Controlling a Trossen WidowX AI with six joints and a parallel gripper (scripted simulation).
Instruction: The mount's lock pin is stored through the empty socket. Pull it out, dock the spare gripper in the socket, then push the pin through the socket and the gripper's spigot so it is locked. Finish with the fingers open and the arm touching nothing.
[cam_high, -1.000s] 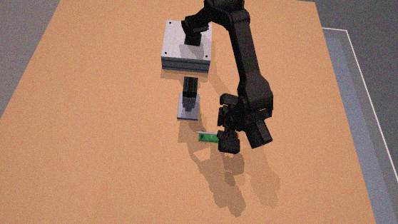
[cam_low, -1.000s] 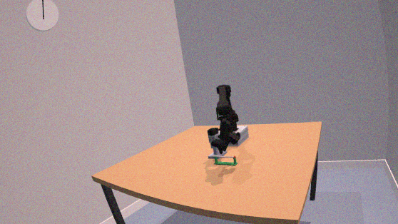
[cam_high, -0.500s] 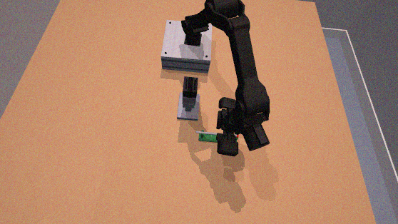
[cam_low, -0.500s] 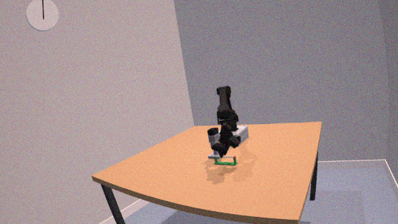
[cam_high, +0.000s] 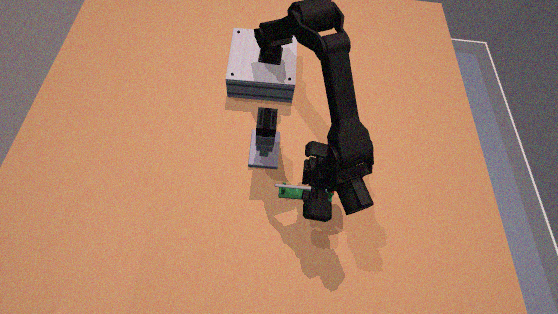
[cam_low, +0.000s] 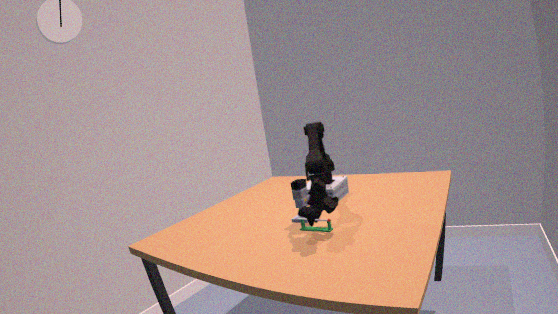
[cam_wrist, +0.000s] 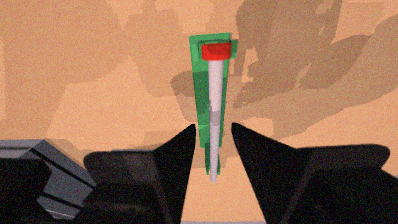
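Now: gripper tip 1 cm to the right of the green mount. Round my gripper tip: spare gripper 12 cm to the right, 10 cm behind, 10 cm above.
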